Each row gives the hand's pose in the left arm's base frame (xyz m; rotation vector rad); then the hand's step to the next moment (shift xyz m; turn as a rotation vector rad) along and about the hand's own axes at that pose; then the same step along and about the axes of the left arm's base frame.
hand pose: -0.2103 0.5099 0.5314 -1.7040 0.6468 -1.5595
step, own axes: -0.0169 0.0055 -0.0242 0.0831 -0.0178 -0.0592
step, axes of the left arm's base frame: -0.0256 0.0054 -0.0147 -0.0486 -0.0637 0.0656
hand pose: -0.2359 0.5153 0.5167 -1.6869 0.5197 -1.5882
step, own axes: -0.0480 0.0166 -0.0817 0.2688 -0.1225 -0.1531
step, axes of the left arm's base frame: -0.0830 0.0048 -0.0484 -0.1327 -0.1555 0.2625
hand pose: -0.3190 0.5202 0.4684 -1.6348 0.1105 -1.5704
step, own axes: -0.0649 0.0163 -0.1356 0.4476 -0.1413 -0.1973
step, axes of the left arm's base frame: -0.1220 -0.0396 -0.0801 -0.1420 -0.2705 0.4074
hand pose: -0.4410 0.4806 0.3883 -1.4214 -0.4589 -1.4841
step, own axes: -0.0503 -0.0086 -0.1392 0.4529 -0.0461 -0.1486
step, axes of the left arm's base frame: -0.0900 -0.0900 -0.0760 -0.0363 -0.2746 0.3906
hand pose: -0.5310 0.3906 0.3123 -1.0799 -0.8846 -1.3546
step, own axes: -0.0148 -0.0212 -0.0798 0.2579 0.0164 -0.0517
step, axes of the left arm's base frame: -0.0302 -0.0695 -0.0360 0.0251 -0.1287 0.2286
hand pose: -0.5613 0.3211 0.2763 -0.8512 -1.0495 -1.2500
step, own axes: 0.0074 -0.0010 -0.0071 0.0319 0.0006 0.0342
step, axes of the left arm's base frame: 0.0001 -0.0092 0.0047 -0.0045 0.0219 0.0411
